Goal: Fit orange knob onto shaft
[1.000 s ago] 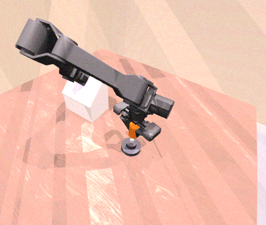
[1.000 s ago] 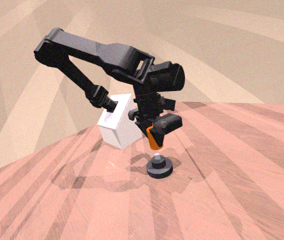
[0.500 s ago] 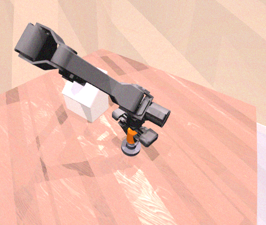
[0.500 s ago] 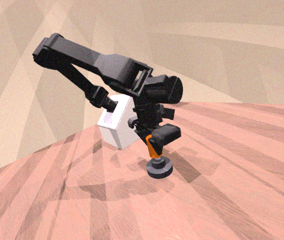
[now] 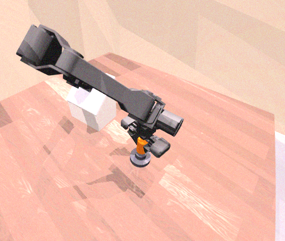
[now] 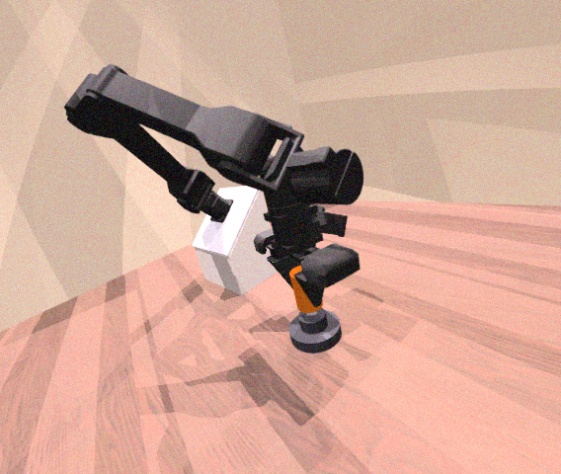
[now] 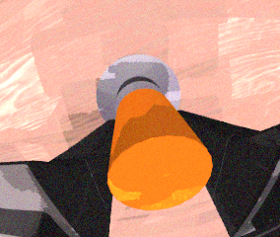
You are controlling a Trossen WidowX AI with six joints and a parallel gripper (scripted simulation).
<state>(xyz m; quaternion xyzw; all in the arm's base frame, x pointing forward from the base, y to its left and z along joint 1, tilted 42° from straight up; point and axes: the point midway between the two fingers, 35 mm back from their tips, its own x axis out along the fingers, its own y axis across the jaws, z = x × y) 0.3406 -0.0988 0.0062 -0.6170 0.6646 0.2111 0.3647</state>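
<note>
The orange knob lies 3 cm above my gripper tip. Round my gripper tip: round pedestal: 4 cm below.
</note>
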